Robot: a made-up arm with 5 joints. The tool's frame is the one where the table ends. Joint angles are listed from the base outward.
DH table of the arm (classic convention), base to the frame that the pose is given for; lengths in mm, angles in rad. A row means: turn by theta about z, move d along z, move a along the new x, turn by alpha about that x. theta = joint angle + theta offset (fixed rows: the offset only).
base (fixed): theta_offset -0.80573, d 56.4, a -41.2, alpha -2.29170
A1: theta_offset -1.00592, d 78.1, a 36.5, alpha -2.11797
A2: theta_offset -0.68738, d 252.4, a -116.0, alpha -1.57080
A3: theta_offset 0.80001, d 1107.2, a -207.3, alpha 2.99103
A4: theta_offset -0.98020, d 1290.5, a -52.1, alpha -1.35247
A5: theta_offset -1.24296, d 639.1, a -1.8, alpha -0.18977
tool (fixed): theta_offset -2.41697, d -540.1, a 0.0, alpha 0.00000
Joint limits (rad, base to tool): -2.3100..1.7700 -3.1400..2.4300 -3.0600..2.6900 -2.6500..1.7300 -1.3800..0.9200
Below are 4 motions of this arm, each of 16 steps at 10 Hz.
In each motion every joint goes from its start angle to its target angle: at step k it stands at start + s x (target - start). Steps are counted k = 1, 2, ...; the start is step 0. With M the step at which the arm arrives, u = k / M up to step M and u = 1 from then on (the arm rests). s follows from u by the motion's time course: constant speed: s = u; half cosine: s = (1 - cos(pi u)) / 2; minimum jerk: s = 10 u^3 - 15 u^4 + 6 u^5.
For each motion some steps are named. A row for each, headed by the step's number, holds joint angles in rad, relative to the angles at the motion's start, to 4 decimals.
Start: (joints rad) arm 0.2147 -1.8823 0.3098 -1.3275 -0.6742
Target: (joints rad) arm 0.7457 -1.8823 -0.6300 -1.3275 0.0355
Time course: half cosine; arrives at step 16
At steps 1, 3, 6, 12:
1: 0.0051 0.0000 -0.0090 0.0000 0.0068
3: 0.0447 0.0000 -0.0792 0.0000 0.0598
6: 0.1639 0.0000 -0.2901 0.0000 0.2191
12: 0.4532 0.0000 -0.8022 0.0000 0.6058

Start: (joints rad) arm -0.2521 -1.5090 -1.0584 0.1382 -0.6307
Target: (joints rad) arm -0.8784 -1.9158 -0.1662 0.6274 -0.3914
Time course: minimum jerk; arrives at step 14
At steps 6, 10, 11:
6: -0.2304 -0.1497 0.3282 0.1800 0.0880
10: -0.5357 -0.3479 0.7631 0.4184 0.2047
11: -0.5828 -0.3785 0.8302 0.4552 0.2227

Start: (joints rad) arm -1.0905 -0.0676 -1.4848 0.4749 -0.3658
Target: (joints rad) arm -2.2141 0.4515 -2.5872 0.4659 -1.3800
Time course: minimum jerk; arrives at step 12
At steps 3, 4, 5, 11, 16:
3: -0.1163 0.0537 -0.1141 -0.0009 -0.1050
4: -0.2358 0.1089 -0.2314 -0.0019 -0.2129
5: -0.3895 0.1799 -0.3821 -0.0031 -0.3515
11: -1.1179 0.5165 -1.0968 -0.0090 -1.0090
16: -1.1236 0.5191 -1.1024 -0.0090 -1.0142

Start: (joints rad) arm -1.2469 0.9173 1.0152 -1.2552 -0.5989
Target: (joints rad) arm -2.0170 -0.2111 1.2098 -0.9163 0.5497
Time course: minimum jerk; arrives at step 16
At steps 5, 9, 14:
5: -0.1386 -0.2031 0.0350 0.0610 0.2068
9: -0.4744 -0.6951 0.1199 0.2088 0.7075
14: -0.7577 -1.1103 0.1915 0.3335 1.1302

